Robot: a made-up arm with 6 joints. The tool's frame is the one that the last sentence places.
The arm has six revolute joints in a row. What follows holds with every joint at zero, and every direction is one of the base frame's.
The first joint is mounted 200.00 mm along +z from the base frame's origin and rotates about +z.
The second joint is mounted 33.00 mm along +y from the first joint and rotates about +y.
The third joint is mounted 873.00 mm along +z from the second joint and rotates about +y.
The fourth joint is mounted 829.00 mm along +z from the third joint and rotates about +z.
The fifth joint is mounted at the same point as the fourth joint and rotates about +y.
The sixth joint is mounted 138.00 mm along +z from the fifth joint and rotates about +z.
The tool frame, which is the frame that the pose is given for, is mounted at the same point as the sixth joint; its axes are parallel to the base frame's.
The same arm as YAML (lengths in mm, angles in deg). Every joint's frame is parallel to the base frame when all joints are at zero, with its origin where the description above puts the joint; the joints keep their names.
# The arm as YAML. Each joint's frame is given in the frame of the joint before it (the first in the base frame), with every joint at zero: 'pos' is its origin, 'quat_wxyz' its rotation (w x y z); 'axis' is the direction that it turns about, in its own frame. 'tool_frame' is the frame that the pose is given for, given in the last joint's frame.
length_unit: mm
angle_unit: deg
joints:
  - joint: joint 1
    pos: [0.0, 0.0, 200.0]
    quat_wxyz: [1.0, 0.0, 0.0, 0.0]
    axis: "+z"
  - joint: joint 2
    pos: [0.0, 33.0, 0.0]
    quat_wxyz: [1.0, 0.0, 0.0, 0.0]
    axis: "+y"
  - joint: joint 3
    pos: [0.0, 0.0, 873.0]
    quat_wxyz: [1.0, 0.0, 0.0, 0.0]
    axis: "+y"
  - joint: joint 4
    pos: [0.0, 0.0, 829.0]
    quat_wxyz: [1.0, 0.0, 0.0, 0.0]
    axis: "+z"
  - joint: joint 5
    pos: [0.0, 0.0, 0.0]
    quat_wxyz: [1.0, 0.0, 0.0, 0.0]
    axis: "+y"
  - joint: joint 6
    pos: [0.0, 0.0, 138.0]
    quat_wxyz: [1.0, 0.0, 0.0, 0.0]
    axis: "+z"
tool_frame:
  pos: [0.0, 0.0, 0.0]
  quat_wxyz: [1.0, 0.0, 0.0, 0.0]

